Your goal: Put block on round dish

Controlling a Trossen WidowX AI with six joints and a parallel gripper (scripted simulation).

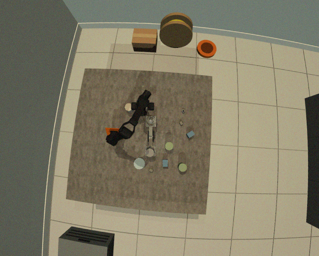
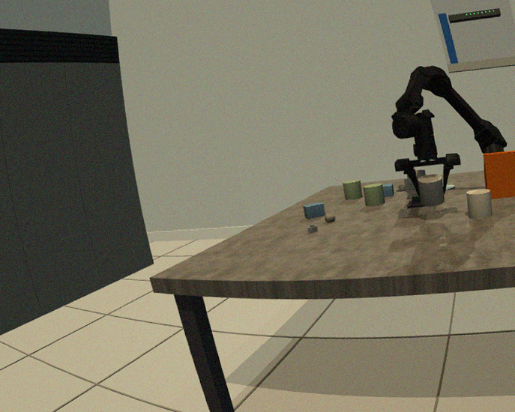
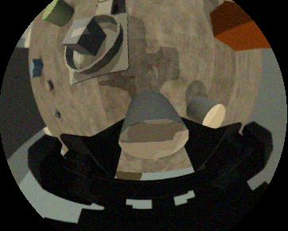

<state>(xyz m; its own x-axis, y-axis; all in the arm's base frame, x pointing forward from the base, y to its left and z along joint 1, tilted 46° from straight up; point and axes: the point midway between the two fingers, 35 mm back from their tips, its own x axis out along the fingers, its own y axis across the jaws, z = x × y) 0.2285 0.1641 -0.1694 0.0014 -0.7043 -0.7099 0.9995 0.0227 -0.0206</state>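
My gripper tip is now 2 cm past the round dish, 48 cm to the left of it and 6 cm above it. Round my gripper tip: cream cylinder 15 cm behind, 3 cm below.
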